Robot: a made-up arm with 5 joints.
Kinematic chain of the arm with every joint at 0, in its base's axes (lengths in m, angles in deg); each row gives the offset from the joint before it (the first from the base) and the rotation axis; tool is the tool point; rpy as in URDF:
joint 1: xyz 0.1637 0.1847 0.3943 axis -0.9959 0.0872 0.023
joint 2: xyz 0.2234 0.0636 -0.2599 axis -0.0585 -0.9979 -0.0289
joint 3: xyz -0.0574 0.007 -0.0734 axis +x
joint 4: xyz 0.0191 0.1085 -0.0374 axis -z
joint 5: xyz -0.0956 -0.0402 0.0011 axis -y
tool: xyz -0.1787 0.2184 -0.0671 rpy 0 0 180
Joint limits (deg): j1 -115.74..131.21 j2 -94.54..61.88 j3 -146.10..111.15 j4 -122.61..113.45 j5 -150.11..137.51
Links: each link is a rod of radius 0.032 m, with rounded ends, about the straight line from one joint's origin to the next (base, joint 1, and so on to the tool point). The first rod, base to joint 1, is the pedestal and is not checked.
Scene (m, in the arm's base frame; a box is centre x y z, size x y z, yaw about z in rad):
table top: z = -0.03
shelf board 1: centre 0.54 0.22 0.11 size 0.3 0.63 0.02 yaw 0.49
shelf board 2: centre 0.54 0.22 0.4 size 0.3 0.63 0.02 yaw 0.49
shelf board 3: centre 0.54 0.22 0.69 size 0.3 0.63 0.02 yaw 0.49
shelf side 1: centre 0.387 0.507 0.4 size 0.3 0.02 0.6 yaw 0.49
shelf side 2: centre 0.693 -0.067 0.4 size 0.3 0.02 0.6 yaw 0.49
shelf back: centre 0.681 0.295 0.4 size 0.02 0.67 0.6 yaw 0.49
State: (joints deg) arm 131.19 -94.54 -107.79 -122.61 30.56
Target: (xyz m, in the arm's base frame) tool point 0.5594 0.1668 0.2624
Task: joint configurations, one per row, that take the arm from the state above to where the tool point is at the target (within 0.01 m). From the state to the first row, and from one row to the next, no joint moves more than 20 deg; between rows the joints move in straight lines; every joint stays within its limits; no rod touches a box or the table.
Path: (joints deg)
1: 131.19 -94.54 -88.47 -115.35 29.10
2: 131.20 -94.54 -69.15 -108.10 27.64
3: 131.20 -94.54 -49.83 -100.84 26.19
4: 131.20 -94.54 -30.51 -93.58 24.73
5: 131.21 -94.54 -11.19 -86.33 23.27
6: 131.21 -94.54 8.13 -79.07 21.81
7: 124.51 -94.54 16.43 -67.10 2.58
8: 117.81 -94.54 24.73 -55.13 -16.65
9: 111.11 -94.54 33.04 -43.16 -35.88
10: 104.41 -94.54 41.34 -31.18 -55.11
11: 97.71 -94.54 49.65 -19.21 -74.34

